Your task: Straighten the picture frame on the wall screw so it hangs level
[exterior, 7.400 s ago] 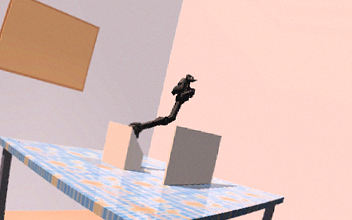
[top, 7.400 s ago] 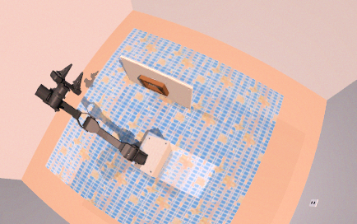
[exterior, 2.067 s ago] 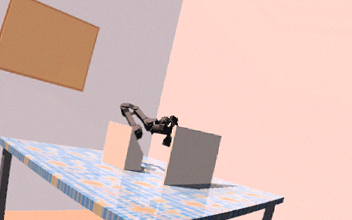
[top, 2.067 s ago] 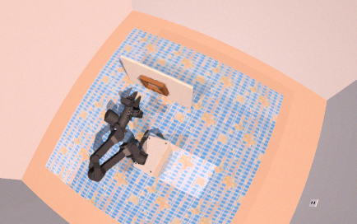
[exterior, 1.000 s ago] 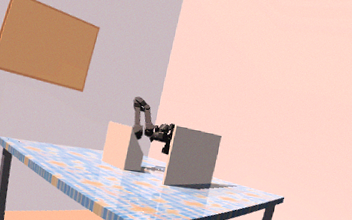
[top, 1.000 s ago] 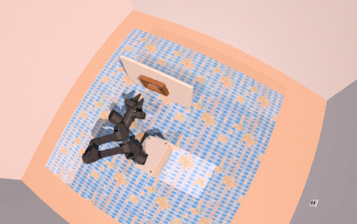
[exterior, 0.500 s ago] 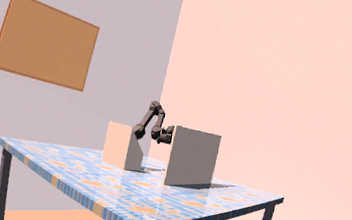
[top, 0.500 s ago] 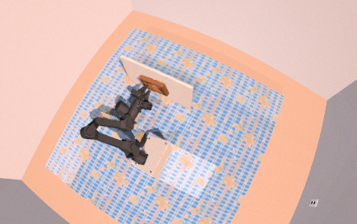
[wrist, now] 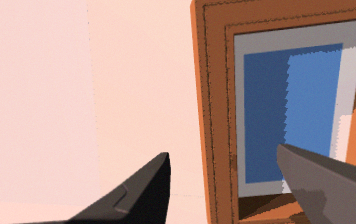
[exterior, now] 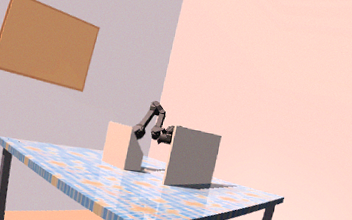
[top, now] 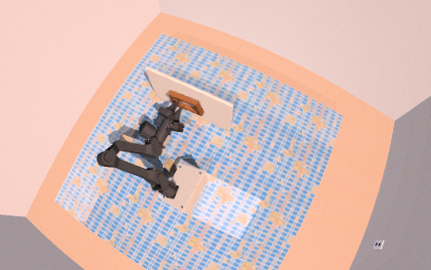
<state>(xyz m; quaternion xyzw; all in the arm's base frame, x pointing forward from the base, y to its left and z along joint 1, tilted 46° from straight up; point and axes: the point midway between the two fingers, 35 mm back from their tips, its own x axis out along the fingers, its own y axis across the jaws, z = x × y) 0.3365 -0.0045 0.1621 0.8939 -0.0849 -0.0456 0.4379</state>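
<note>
My gripper tip is now 50 mm short of the picture frame, 10 mm to the left of it and 50 mm above it. The rest, counted from my gripper tip: wall panel 60 mm ahead, 10 mm to the right, 60 mm below.
</note>
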